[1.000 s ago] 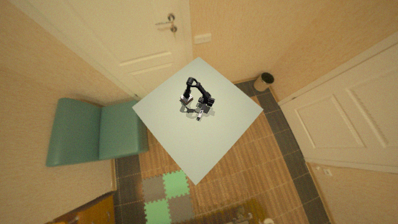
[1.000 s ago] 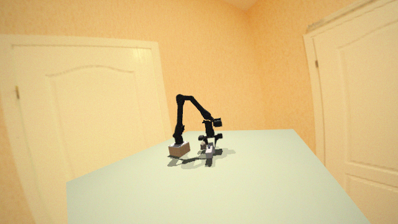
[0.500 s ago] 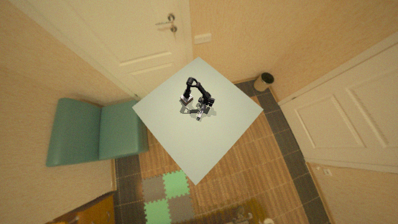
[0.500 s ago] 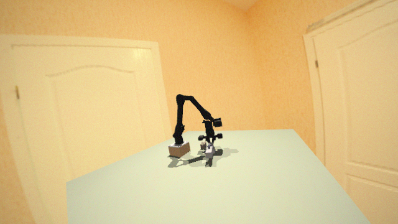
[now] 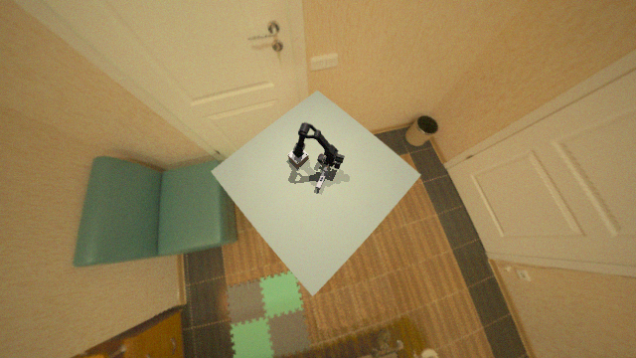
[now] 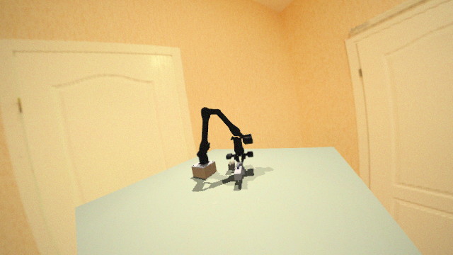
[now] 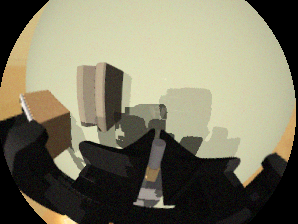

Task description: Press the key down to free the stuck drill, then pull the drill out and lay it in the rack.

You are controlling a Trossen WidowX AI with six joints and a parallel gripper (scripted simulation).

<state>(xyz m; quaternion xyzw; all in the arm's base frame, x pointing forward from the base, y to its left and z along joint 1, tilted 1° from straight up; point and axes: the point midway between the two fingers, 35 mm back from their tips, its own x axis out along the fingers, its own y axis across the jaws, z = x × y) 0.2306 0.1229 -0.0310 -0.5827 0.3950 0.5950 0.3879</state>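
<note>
Right now my gripper tip is 2 cm short of the drill, 5 cm to the left of it and 3 cm below it. The rest, counted from my gripper tip: small grey-brown block 8 cm behind, 1 cm to the left.
</note>
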